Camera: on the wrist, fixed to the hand. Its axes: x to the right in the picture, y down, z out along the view.
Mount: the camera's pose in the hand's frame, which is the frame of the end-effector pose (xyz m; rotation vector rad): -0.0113 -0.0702 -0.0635 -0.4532 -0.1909 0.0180
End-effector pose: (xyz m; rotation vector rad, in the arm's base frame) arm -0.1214 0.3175 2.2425 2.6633 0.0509 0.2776
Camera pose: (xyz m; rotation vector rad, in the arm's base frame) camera -0.1447 0.4073 2.2644 2.2270 -0.0869 0.0312
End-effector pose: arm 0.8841 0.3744 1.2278 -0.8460 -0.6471 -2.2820
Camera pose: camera 0.8174 0.3880 1.1611 -1.2860 -0.1942 -2.3866
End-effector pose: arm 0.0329 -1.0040 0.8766 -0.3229 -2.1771 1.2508
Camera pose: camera 0.0863 -1.0019 0.9556 -0.4181 -2.6208 0.8107
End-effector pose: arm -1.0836 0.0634 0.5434 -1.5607 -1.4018 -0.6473
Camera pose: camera -1.1415 -0.0019 0.5817 -2.0321 -1.4435 -0.8670
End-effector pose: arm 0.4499 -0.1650 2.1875 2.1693 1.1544 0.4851
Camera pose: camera 0.3646 -0.1224 2.1865 1.7893 0.8276 0.4818
